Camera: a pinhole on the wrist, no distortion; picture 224 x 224 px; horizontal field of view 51.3 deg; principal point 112.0 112.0 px. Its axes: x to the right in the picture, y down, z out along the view. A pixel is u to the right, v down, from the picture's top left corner.
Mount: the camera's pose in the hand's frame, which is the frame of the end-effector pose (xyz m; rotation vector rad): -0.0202 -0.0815 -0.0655 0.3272 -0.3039 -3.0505
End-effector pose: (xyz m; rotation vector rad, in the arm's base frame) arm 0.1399 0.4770 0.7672 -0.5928 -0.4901 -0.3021
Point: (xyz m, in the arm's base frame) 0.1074 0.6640 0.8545
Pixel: 44.5 7.6
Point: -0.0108 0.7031 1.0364
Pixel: 58.9 120.3
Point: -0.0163 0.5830 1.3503
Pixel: outside the picture
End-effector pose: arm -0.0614 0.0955 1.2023 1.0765 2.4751 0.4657
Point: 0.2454 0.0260 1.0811
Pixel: 184.2 41.1
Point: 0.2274 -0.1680 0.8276
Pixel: 189.9 187.6
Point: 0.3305 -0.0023 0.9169
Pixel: 162.5 95.2
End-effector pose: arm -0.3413 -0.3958 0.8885 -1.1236 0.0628 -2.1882
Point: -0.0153 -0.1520 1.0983
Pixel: 112.8 157.2
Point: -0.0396 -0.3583 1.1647
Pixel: 23.2 99.5
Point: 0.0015 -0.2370 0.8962
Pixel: 176.6 71.6
